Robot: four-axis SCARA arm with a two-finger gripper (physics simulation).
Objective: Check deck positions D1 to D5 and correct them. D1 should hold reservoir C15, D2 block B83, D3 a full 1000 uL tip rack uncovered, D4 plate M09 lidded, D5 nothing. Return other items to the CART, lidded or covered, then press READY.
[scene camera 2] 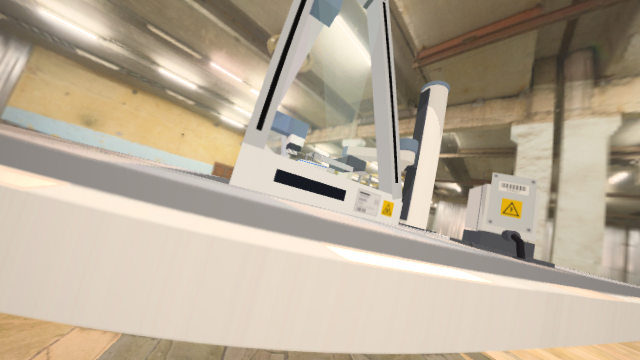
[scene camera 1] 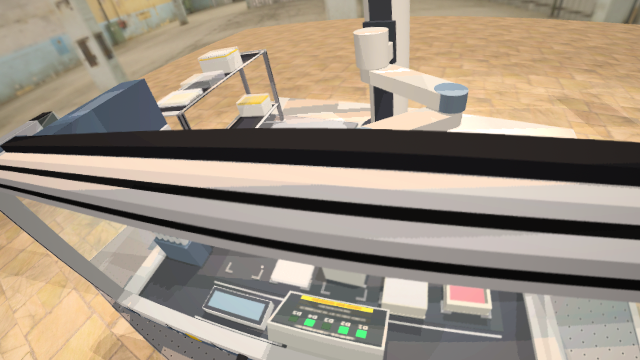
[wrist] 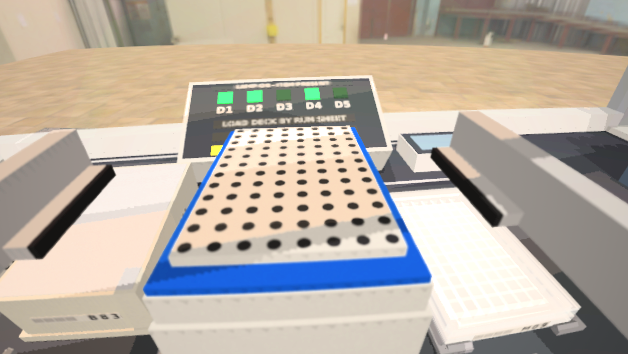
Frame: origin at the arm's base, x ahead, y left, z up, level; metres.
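Seen in the pictures: gripper, between the fingertips: (scene camera 2: 313,160) (wrist: 275,141).
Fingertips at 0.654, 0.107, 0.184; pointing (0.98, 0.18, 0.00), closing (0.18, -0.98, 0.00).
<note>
A point is followed by its place in that frame, as x, y, z.
My gripper (wrist: 275,141) {0.654, 0.107, 0.184} is open and empty, its fingers wide apart on either side of the uncovered tip rack (wrist: 295,200) (scene camera 1: 345,276). The rack has a blue band and dark round openings. It is between block B83 (wrist: 85,250) {0.652, 0.229, 0.110} (scene camera 1: 405,295) {0.723, 0.244, 0.114} and the white plate (wrist: 490,260) (scene camera 1: 292,273), whose label reads like M09. In scene camera 1, corner brackets show in front of the rack; its base is hidden. The pink reservoir (scene camera 1: 467,296) {0.664, 0.362, 0.071} is at D1. D5 holds nothing. The lamp console (wrist: 285,100) {0.836, 0.137, 0.143} (scene camera 1: 327,325) shows D1, D2 and D4 lit, D3 and D5 dark.
A cart (scene camera 1: 273,82) {0.034, -0.520, 0.217} at the back left holds white boxes and plates on top and a yellow-topped box (scene camera 1: 253,105) {0.169, -0.549, 0.166} below. A wide beam (scene camera 1: 350,192) {0.872, 0.225, 0.517} crosses above the deck. A display box (scene camera 1: 237,305) (wrist: 435,143) {0.859, -0.033, 0.089} stands beside the console. A blue-grey holder (scene camera 1: 185,250) stands beyond D5.
</note>
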